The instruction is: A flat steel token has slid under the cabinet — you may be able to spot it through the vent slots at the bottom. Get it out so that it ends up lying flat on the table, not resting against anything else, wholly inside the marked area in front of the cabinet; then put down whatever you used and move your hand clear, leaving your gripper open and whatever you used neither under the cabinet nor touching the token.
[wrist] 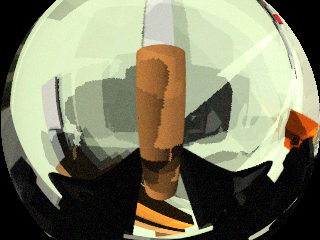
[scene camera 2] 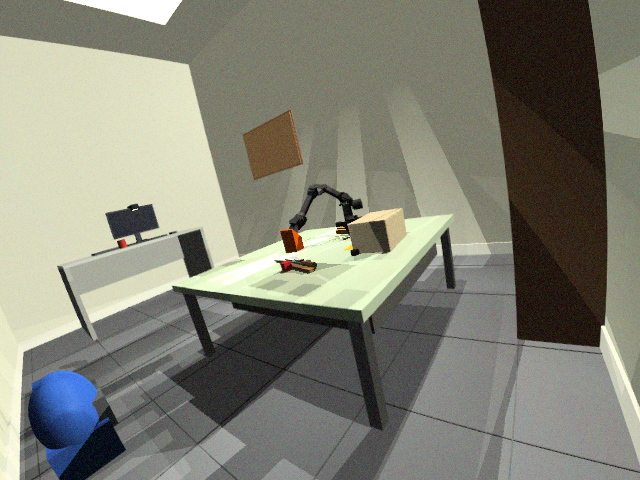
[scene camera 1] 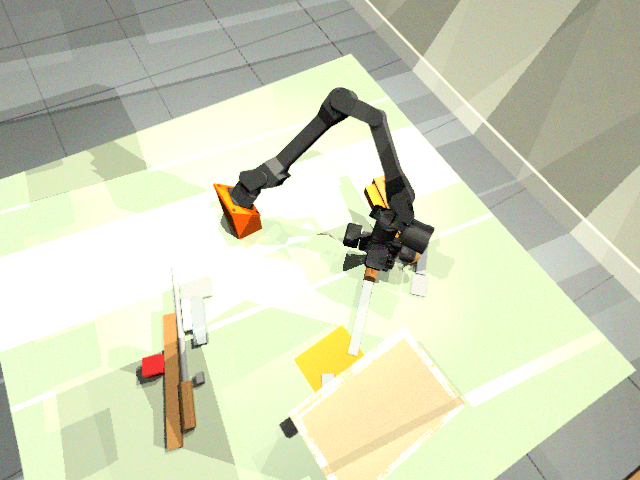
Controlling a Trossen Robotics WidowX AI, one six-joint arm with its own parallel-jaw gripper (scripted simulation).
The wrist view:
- gripper: 159,151
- l-shaped wooden tool: 76,164
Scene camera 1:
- gripper: 374,255
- flat-bladed tool: 370,274
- long wooden stick: 174,429
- tan cabinet: 379,411
